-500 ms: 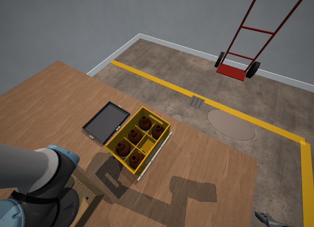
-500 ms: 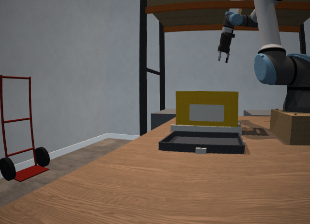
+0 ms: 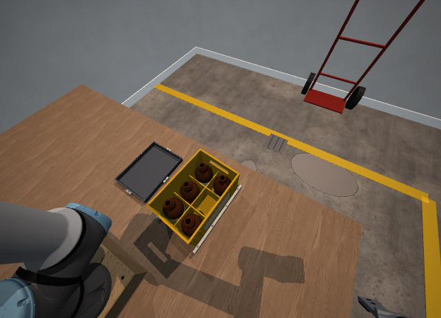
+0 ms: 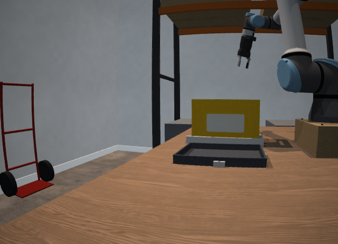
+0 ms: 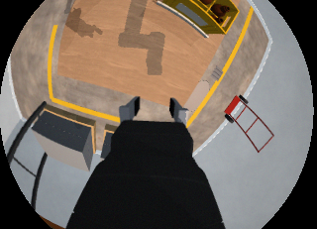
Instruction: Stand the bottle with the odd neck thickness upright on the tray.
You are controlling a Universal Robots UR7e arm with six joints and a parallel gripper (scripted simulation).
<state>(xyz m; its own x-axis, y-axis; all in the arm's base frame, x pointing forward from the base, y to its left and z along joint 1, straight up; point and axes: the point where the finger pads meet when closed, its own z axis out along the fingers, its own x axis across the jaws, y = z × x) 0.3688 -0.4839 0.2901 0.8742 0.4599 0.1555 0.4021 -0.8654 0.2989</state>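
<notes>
Now: hand 5 cm short of the yellow crate, 40 cm to the right of it and 31 cm above it. From my hand the other things lie so: glass bottle: 4 cm behind, 36 cm to the left, 31 cm below; dark tray: 2 cm ahead, 70 cm to the left, 38 cm below.
</notes>
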